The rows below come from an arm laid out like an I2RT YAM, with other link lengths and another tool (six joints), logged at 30 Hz.
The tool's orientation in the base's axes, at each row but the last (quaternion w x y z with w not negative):
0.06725, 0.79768, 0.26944, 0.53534
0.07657, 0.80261, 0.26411, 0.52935
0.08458, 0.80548, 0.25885, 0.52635
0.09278, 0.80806, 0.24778, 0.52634
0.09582, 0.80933, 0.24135, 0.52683
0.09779, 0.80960, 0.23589, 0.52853
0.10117, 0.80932, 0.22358, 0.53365
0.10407, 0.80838, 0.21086, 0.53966
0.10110, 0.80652, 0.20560, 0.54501
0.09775, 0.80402, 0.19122, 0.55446
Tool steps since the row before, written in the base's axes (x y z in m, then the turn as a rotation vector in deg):
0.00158, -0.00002, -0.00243, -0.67, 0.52, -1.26
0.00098, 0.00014, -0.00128, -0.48, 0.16, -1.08
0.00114, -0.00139, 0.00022, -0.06, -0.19, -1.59
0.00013, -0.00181, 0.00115, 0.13, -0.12, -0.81
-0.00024, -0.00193, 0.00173, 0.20, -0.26, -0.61
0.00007, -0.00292, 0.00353, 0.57, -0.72, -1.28
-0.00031, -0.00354, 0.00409, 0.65, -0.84, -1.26
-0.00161, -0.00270, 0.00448, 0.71, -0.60, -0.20
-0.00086, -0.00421, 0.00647, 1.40, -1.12, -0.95
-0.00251, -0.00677, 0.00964, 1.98, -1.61, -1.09
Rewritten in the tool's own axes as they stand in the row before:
-0.00155, -0.00038, 0.00242, -0.96, -1.18, 0.02
-0.00067, -0.00030, 0.00144, -0.94, -0.74, 0.06
-0.00017, 0.00165, 0.00073, -1.39, -0.51, 0.61
0.00007, 0.00207, -0.00058, -0.67, -0.19, 0.45
0.00037, 0.00231, -0.00115, -0.55, 0.03, 0.41
0.00146, 0.00400, -0.00169, -1.20, 0.26, 0.99
0.00158, 0.00468, -0.00222, -1.21, 0.40, 1.04
0.00196, 0.00381, -0.00341, -0.20, 0.62, 0.69
0.00328, 0.00608, -0.00354, -0.84, 0.94, 1.59
0.00464, 0.00921, -0.00623, -0.98, 1.45, 2.15

